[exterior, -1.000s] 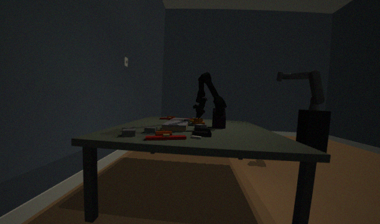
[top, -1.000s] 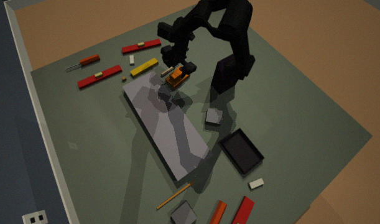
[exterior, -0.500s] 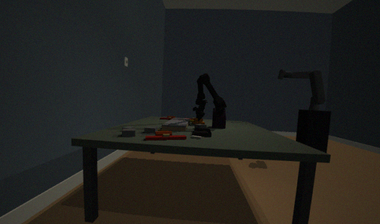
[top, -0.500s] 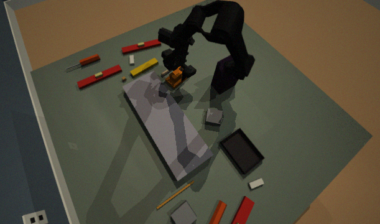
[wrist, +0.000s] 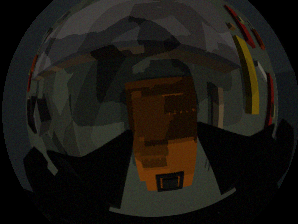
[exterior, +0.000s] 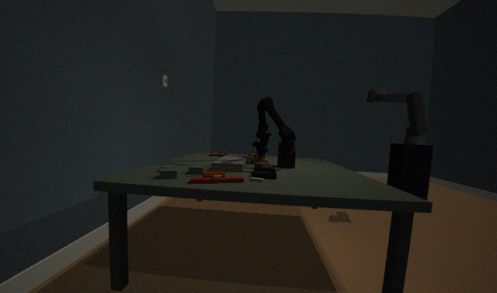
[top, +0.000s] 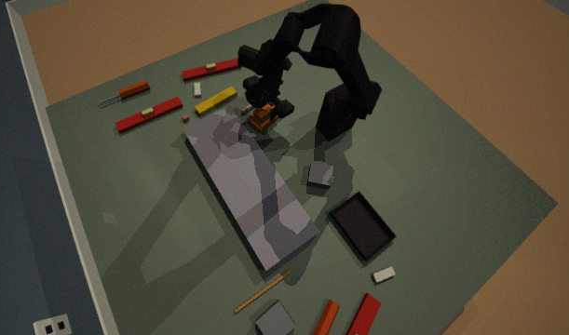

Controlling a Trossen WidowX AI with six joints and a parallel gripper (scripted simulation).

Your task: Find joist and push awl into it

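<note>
The orange stud finder lies 2 cm behind my gripper tip, 1 cm to the right of it and 2 cm above it. Round my gripper tip: pale-handled pointed tool 1 cm behind, 8 cm to the right, 2 cm below; yellow bar 13 cm ahead, 15 cm to the right, 2 cm below; dark tray 10 cm behind, 48 cm to the left, 1 cm below.
</note>
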